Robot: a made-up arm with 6 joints. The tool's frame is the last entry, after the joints. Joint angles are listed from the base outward. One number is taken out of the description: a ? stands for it. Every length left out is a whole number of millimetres.
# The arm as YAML. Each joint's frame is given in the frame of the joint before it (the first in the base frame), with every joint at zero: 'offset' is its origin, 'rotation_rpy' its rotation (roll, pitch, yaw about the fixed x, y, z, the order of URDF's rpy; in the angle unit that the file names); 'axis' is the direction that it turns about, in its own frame. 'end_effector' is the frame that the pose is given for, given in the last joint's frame.
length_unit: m
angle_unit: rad
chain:
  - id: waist
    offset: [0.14, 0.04, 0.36]
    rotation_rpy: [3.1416, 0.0, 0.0]
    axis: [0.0, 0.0, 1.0]
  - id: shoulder
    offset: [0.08, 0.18, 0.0]
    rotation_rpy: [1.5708, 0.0, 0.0]
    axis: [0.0, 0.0, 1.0]
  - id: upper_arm
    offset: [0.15, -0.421, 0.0]
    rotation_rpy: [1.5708, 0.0, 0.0]
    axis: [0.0, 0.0, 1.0]
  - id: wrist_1
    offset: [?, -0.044, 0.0]
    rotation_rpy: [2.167, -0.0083, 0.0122]
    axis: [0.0, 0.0, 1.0]
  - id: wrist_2
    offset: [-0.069, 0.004, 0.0]
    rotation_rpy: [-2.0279, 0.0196, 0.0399]
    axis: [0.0, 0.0, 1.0]
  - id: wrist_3
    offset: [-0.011, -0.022, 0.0]
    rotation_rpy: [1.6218, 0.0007, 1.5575]
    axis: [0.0, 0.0, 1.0]
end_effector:
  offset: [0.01, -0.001, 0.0]
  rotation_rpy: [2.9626, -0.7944, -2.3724]
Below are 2 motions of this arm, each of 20 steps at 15 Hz.
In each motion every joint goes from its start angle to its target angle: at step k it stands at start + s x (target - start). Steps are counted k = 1, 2, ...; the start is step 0. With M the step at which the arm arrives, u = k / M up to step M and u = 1 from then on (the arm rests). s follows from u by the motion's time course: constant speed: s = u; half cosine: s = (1 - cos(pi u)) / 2; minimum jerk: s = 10 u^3 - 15 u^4 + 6 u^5.
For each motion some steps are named. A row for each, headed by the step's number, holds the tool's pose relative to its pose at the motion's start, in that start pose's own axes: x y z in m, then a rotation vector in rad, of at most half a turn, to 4 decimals.
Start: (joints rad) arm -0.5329 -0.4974 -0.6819 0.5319 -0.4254 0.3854
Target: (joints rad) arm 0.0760 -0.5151 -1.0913 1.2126 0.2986 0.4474
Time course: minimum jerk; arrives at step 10
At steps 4, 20:
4: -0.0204 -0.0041 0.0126 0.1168 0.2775 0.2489
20: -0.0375 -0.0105 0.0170 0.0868 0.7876 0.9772

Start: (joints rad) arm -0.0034 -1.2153 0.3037 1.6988 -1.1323 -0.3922
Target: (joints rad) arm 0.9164 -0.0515 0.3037 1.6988 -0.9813 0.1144
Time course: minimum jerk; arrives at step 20
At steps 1, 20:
1: -0.0001 -0.0004 0.0002 -0.0003 0.0013 0.0008
20: 0.1449 -0.1584 0.0365 -0.1202 0.9934 0.7685

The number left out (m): -0.05
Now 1 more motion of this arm.
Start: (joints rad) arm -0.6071 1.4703 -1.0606 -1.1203 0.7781 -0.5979
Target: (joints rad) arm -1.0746 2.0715 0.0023 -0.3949 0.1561 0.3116
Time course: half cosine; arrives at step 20
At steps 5, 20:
5: 0.0148 0.0130 -0.0405 -0.0511 -0.1363 -0.0839
20: 0.1780 0.0636 -0.2259 0.0418 -0.7143 -0.2525

